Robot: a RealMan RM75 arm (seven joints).
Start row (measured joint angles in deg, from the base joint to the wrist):
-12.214 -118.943 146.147 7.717 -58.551 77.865 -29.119
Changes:
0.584 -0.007 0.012 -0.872 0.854 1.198 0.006
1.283 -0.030 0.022 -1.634 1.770 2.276 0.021
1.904 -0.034 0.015 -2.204 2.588 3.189 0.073
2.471 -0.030 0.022 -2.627 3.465 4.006 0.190
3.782 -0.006 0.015 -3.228 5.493 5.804 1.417
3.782 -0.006 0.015 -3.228 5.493 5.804 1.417
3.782 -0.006 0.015 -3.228 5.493 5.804 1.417
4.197 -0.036 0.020 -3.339 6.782 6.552 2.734
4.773 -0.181 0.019 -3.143 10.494 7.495 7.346
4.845 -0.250 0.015 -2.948 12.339 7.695 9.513
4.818 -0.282 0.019 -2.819 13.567 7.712 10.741
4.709 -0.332 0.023 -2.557 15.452 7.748 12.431
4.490 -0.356 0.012 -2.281 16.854 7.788 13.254
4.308 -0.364 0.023 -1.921 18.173 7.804 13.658
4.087 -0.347 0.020 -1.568 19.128 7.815 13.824
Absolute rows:
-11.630 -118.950 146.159 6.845 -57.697 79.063 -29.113
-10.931 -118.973 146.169 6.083 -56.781 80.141 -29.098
-10.310 -118.977 146.162 5.513 -55.963 81.054 -29.046
-9.743 -118.973 146.169 5.090 -55.086 81.871 -28.929
-8.432 -118.949 146.162 4.489 -53.058 83.669 -27.702
-8.432 -118.949 146.162 4.489 -53.058 83.669 -27.702
-8.432 -118.949 146.162 4.489 -53.058 83.669 -27.702
-8.017 -118.979 146.167 4.378 -51.769 84.417 -26.385
-7.441 -119.124 146.166 4.574 -48.057 85.360 -21.773
-7.369 -119.193 146.162 4.769 -46.212 85.560 -19.606
-7.396 -119.225 146.166 4.898 -44.984 85.577 -18.378
-7.505 -119.275 146.170 5.160 -43.099 85.613 -16.688
-7.724 -119.299 146.159 5.436 -41.697 85.653 -15.865
-7.906 -119.307 146.170 5.796 -40.378 85.669 -15.461
-8.127 -119.290 146.167 6.149 -39.423 85.680 -15.295

